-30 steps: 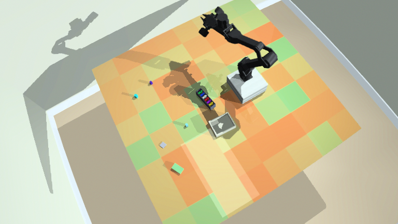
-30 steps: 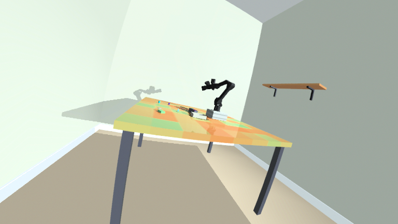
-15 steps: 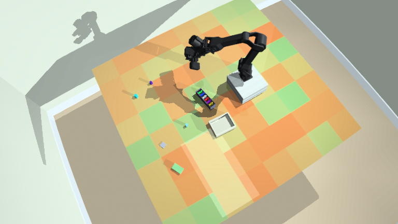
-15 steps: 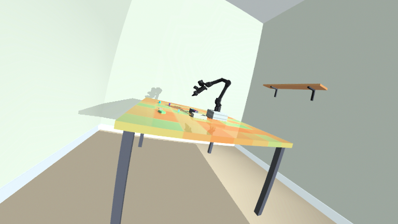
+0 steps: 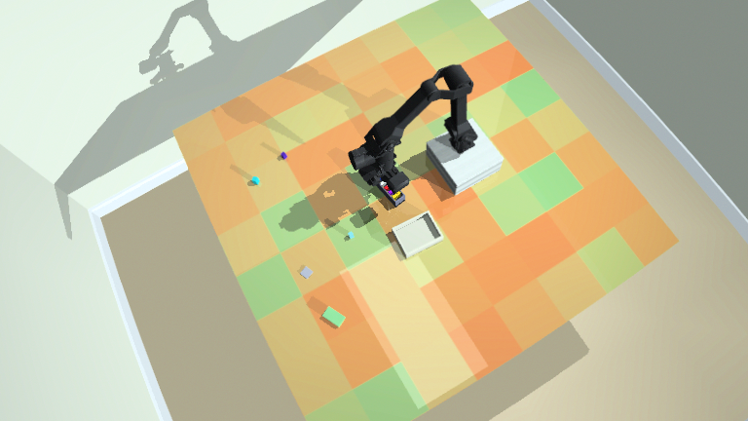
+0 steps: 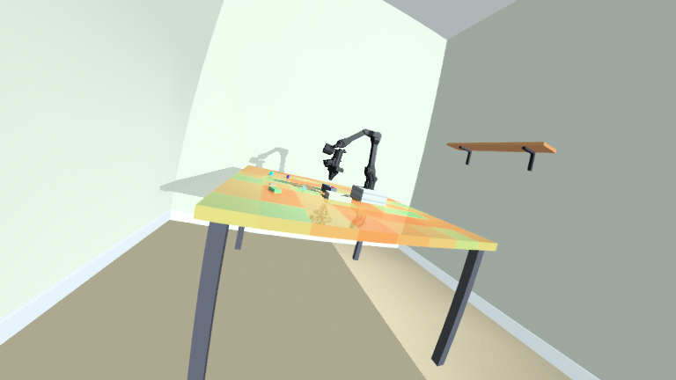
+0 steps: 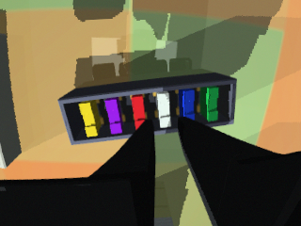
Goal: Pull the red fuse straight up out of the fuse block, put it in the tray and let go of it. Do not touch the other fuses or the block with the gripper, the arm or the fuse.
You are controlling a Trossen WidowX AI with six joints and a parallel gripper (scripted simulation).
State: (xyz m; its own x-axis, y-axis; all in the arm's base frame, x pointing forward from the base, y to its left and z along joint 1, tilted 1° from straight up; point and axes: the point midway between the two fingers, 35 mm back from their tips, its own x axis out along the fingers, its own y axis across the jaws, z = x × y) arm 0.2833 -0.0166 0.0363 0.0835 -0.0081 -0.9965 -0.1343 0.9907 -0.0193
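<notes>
My gripper tip is now 50 mm above the red fuse, 10 mm to the right of it and 10 mm past it. Also, from my gripper tip: blue fuse: 50 mm below, 30 mm to the right; white fuse: 50 mm below, 10 mm to the right; purple fuse: 50 mm below, 30 mm to the left, 10 mm behind.
</notes>
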